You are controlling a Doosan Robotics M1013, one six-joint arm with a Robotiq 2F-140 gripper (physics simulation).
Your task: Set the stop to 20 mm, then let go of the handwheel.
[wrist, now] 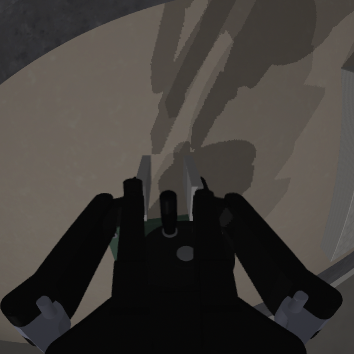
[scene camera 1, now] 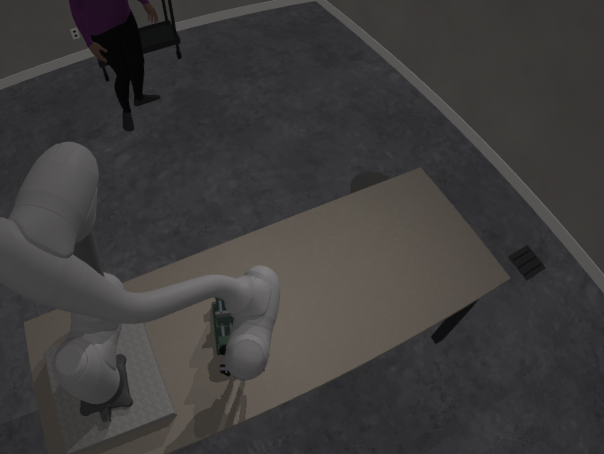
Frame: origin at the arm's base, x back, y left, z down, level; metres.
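Seen in the pictures: gripper, fingertip midpoint: (wrist: pixel 166 168); arm's base, link origin: (scene camera 1: pixel 103 385).
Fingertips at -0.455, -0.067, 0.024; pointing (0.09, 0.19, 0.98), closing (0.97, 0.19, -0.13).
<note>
Offsets run from my fingertips to a thing's middle, as dx, dy, dz. "spot": to the spot under its first point. Level surfaces: height alone.
A green device @[spot: +0.013, +0.146, -0.054] (scene camera 1: pixel 223 329) with grey parts stands on the table, partly hidden under the arm. Its stop and any mm reading cannot be made out. In the wrist view the dark round handwheel @[spot: -0.012, +0.065, -0.036] (wrist: pixel 171 245) lies below the fingers, with its upright black handle @[-0.008, +0.039, -0.017] (wrist: pixel 169 210) showing. My gripper (wrist: pixel 166 168) is open, with one finger on each side of the handle and a visible gap to both. In the scene view the wrist hides most of the gripper, and a small part of it shows beside the wrist.
The arm stands on a light grey base plate (scene camera 1: pixel 150 382) at the left end of the wooden table @[dz +0.025] (scene camera 1: pixel 360 260). The base plate's edge (wrist: pixel 345 165) also shows in the wrist view. A person (scene camera 1: pixel 122 55) stands behind the table beside a dark cart.
</note>
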